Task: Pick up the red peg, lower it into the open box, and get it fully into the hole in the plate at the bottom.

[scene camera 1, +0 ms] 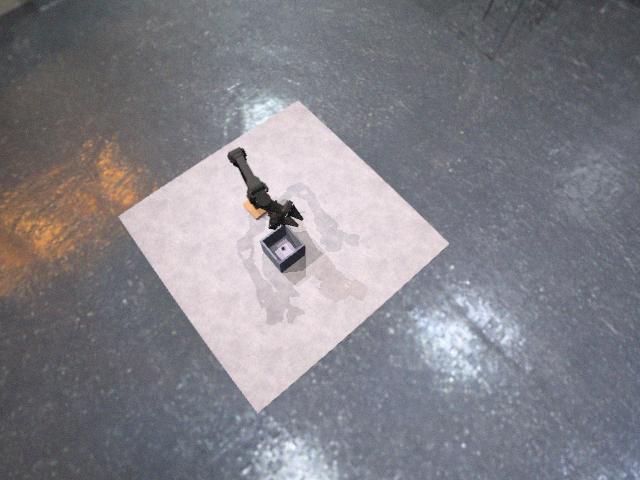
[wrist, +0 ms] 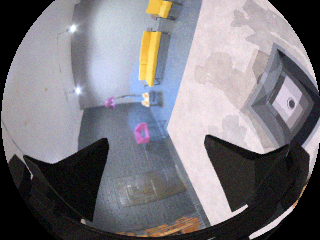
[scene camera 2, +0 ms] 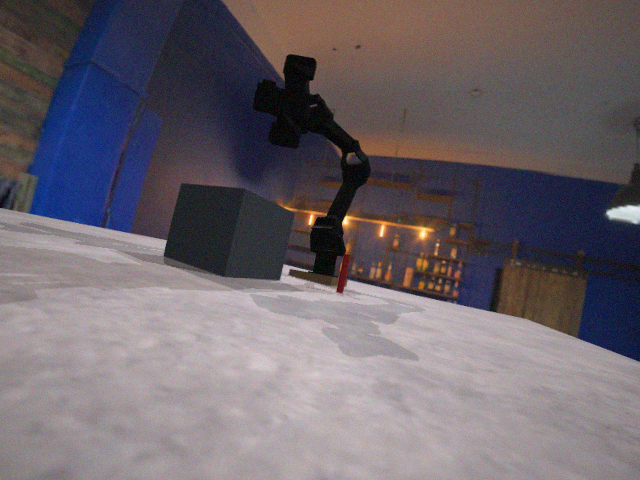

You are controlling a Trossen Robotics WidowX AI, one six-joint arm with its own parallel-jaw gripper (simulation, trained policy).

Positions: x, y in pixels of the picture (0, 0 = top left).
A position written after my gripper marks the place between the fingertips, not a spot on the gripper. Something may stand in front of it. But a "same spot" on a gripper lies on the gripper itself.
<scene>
My gripper shows in scene camera 1, in the wrist view (157, 142) and in scene camera 2. The same spot on my gripper: (scene camera 2: 284, 128) is (scene camera 1: 284, 219).
</scene>
